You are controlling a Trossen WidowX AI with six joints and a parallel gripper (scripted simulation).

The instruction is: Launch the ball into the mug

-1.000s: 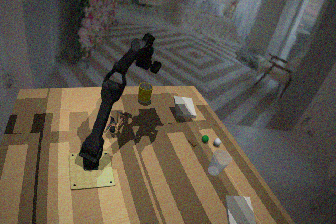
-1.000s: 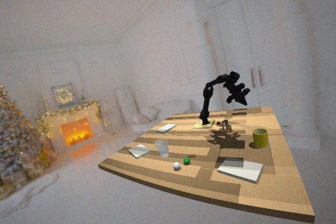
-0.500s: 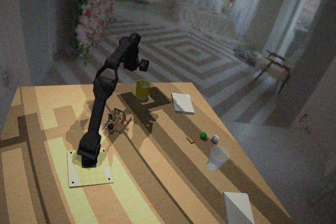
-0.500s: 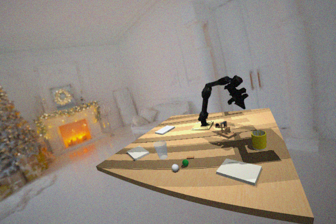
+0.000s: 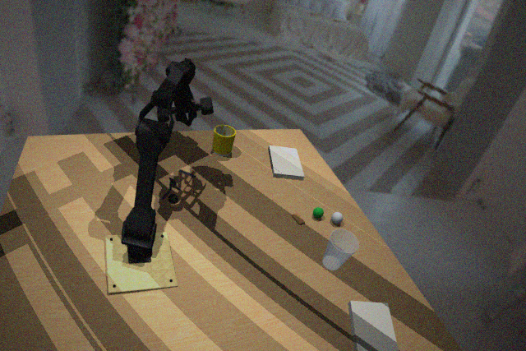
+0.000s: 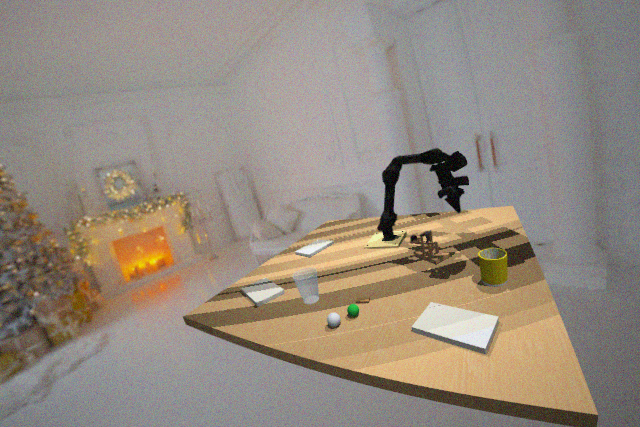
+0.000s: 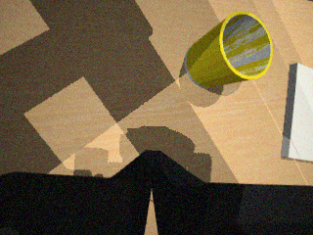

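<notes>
Now: gripper tip 23 cm to the left of the dark ball, 13 cm above it and 8 cm past it. Round my gripper tip: wooden catapult: 17 cm to the right, 14 cm below, 5 cm behind; small brown block: 35 cm ahead, 31 cm to the right, 19 cm below; yellow mug: 17 cm below, 17 cm ahead, 11 cm to the left.
</notes>
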